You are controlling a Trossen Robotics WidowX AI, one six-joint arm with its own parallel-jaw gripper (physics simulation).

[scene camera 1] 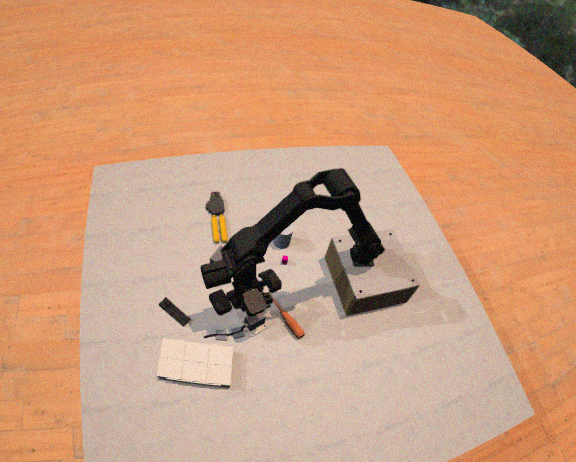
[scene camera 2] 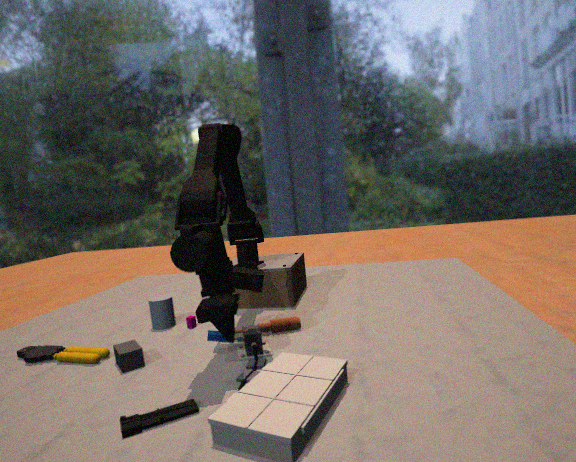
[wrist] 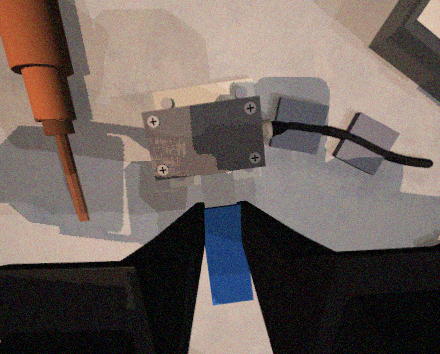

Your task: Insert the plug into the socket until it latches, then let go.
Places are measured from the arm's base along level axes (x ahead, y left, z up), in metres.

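Pixels of known places: gripper, fingertip midpoint: (scene camera 2: 231,339) (wrist: 221,209); arm's base at its link origin: (scene camera 1: 361,257).
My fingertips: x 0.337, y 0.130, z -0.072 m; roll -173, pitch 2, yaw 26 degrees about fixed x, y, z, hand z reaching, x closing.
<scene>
Ahead of a thing's pixels: the offset from my fingertips to its middle. "pt": to the spot under its first point.
My gripper (scene camera 2: 230,338) (wrist: 221,209) is shut on the blue plug @[0.008 m right, 0.005 m ahead, 0.007 m up] (scene camera 2: 215,336) (wrist: 228,265), whose blue body shows between the fingers in the wrist view. The socket @[0.033 m left, 0.019 m back, 0.010 m down] (scene camera 1: 255,321) (scene camera 2: 253,342) (wrist: 205,136) is a grey box with screws in its corners and a black cable @[pt 0.067 m left, 0.054 m ahead, 0.027 m down] (wrist: 345,134) leaving one side. In the wrist view it lies just ahead of the fingertips, turned slightly relative to them. A grey strip shows between the fingertips and the box. The plug's front end is hard to make out, so I cannot tell whether it is inside the socket.
An orange screwdriver @[0.013 m left, 0.111 m back, 0.019 m down] (scene camera 1: 292,324) (scene camera 2: 286,324) (wrist: 42,40) lies beside the socket. A white tiled block @[0.162 m left, 0.140 m ahead, 0.015 m down] (scene camera 1: 196,362) (scene camera 2: 280,387) and a black bar @[0.002 m left, 0.205 m ahead, 0.025 m down] (scene camera 1: 174,311) (scene camera 2: 160,417) are nearby. Pliers (scene camera 1: 216,205) (scene camera 2: 80,357), a dark cube @[0.182 m right, 0.073 m ahead, 0.015 m down] (scene camera 2: 129,356), a grey cylinder @[0.264 m right, 0.122 m back, 0.002 m up] (scene camera 1: 282,241) (scene camera 2: 162,314) and a magenta cube @[0.183 m right, 0.124 m back, 0.020 m down] (scene camera 1: 285,260) (scene camera 2: 191,322) stand farther off.
</scene>
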